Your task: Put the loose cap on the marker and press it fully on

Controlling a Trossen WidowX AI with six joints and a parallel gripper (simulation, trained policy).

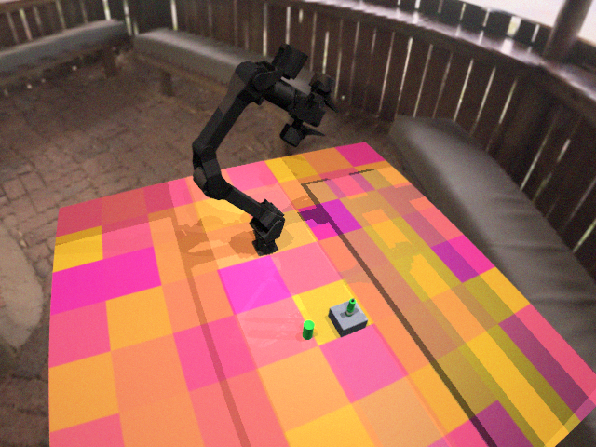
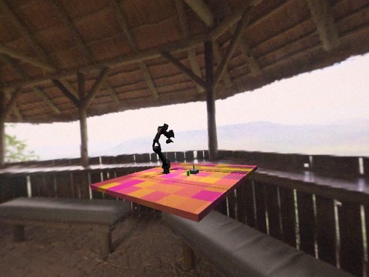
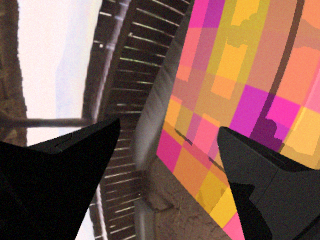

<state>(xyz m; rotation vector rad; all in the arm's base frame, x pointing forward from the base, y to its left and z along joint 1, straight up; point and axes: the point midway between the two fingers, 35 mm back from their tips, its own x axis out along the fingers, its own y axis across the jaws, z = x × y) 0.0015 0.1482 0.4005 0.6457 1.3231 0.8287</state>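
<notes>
Now: the green cap 320 mm ahead of my gripper tip, 190 mm to the right of it and 360 mm below it. Also, from my gripper tip: grey holder block: 330 mm ahead, 80 mm to the right, 360 mm below.
</notes>
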